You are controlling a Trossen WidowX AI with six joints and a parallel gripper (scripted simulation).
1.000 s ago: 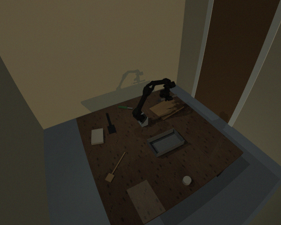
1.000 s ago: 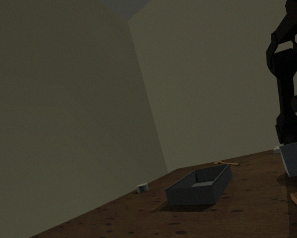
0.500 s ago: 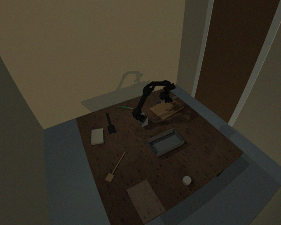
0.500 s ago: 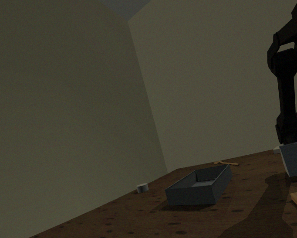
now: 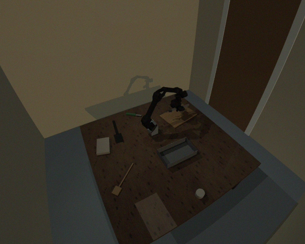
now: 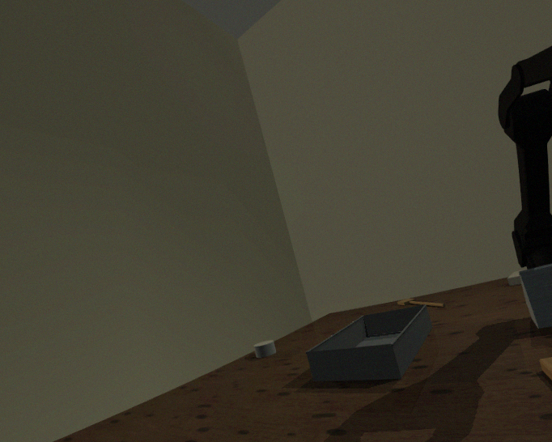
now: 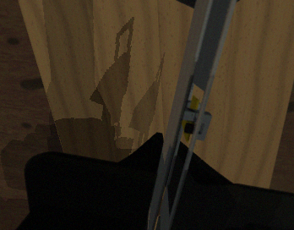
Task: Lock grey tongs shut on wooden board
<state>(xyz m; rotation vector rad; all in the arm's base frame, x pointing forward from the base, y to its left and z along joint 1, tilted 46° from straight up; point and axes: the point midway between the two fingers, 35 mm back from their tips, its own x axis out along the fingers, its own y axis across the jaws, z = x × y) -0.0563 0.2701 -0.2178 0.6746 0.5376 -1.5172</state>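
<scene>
Right now my gripper tip is 4 cm below the yellow slider piece and 3 cm to the left of it. Also, from my gripper tip: green-handled tool (39 cm to the right, 26 cm behind, 7 cm below); wooden board (7 cm below, 4 cm to the left, 1 cm behind); grey roasting tin (41 cm ahead, 29 cm to the right, 5 cm below).
</scene>
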